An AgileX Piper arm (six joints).
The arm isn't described. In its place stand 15 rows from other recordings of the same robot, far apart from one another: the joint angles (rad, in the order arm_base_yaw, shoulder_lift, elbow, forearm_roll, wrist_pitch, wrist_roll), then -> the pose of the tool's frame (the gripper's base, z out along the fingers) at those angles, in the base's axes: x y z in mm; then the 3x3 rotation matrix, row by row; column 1 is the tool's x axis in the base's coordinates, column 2 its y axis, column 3 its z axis.
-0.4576 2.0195 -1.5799 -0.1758 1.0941 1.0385 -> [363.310 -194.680 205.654], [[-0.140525 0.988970 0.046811], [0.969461 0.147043 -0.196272], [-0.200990 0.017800 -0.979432]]
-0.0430 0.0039 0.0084 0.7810 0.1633 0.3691 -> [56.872 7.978 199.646], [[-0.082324 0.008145 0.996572], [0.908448 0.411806 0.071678], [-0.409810 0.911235 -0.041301]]
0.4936 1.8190 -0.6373 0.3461 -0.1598 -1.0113 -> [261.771 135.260 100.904], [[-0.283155 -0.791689 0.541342], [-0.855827 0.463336 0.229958], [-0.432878 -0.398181 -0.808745]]
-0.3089 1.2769 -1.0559 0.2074 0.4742 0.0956 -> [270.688 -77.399 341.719], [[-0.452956 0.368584 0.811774], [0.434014 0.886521 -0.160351], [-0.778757 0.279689 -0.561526]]
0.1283 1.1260 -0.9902 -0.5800 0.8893 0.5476 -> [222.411 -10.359 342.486], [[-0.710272 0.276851 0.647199], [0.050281 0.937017 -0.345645], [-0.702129 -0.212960 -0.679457]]
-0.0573 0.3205 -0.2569 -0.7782 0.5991 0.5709 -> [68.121 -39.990 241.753], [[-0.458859 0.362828 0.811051], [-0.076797 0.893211 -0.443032], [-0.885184 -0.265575 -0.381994]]
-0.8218 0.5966 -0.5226 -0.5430 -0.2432 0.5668 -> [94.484 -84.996 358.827], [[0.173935 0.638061 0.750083], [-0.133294 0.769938 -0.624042], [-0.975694 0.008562 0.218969]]
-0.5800 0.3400 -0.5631 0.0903 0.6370 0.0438 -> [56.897 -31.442 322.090], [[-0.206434 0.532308 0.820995], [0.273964 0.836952 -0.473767], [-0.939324 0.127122 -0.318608]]
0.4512 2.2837 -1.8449 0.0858 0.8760 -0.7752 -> [436.195 218.009 160.201], [[-0.336419 -0.900665 0.274998], [-0.894286 0.397055 0.206396], [-0.295083 -0.176491 -0.939030]]
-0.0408 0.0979 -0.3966 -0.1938 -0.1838 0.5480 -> [23.615 2.242 352.579], [[0.506103 -0.177157 0.844083], [0.329240 0.944246 0.000771], [-0.797158 0.277516 0.536213]]
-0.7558 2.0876 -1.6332 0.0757 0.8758 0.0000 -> [327.030 -300.959 193.972], [[-0.655278 0.703665 0.274713], [0.684143 0.707017 -0.179095], [-0.320249 0.070586 -0.944700]]
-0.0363 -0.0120 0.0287 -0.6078 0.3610 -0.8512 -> [51.814 -20.249 177.496], [[-0.261849 -0.192593 0.945697], [-0.960627 0.146332 -0.236182], [-0.092899 -0.970307 -0.223327]]
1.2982 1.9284 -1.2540 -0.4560 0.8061 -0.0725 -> [129.009 354.077 169.414], [[0.106450 -0.925074 0.364564], [-0.990162 -0.065136 0.123839], [-0.090814 -0.374160 -0.922907]]
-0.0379 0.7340 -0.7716 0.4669 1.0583 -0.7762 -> [116.607 31.303 329.150], [[-0.556266 -0.577174 0.597861], [-0.447332 0.814289 0.369902], [-0.700330 -0.061679 -0.711150]]
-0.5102 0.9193 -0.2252 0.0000 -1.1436 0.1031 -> [136.290 -76.271 292.555], [[0.494080 0.439838 0.749952], [-0.158561 0.893711 -0.419689], [-0.854835 0.088447 0.511306]]
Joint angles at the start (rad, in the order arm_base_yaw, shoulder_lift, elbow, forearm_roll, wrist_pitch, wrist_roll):
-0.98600, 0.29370, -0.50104, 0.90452, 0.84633, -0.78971
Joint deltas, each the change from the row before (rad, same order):
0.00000, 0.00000, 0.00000, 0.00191, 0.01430, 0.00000
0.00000, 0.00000, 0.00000, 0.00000, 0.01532, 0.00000
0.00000, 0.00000, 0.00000, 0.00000, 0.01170, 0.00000
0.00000, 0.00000, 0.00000, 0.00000, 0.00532, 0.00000
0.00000, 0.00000, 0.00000, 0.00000, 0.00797, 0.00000
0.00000, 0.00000, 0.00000, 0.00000, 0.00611, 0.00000
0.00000, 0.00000, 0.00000, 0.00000, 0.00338, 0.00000
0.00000, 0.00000, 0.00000, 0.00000, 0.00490, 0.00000
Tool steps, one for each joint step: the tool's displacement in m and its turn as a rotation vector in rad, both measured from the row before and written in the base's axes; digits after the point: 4 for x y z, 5 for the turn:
0.0002, 0.0011, -0.0007, 0.00657, 0.00607, 0.01132
0.0001, 0.0011, -0.0008, 0.00594, 0.00813, 0.01154
0.0001, 0.0008, -0.0006, 0.00454, 0.00621, 0.00881
0.0000, 0.0004, -0.0003, 0.00206, 0.00282, 0.00401
0.0000, 0.0006, -0.0004, 0.00309, 0.00423, 0.00600
0.0000, 0.0004, -0.0003, 0.00237, 0.00324, 0.00460
0.0000, 0.0002, -0.0002, 0.00131, 0.00179, 0.00255
0.0000, 0.0004, -0.0003, 0.00190, 0.00260, 0.00369

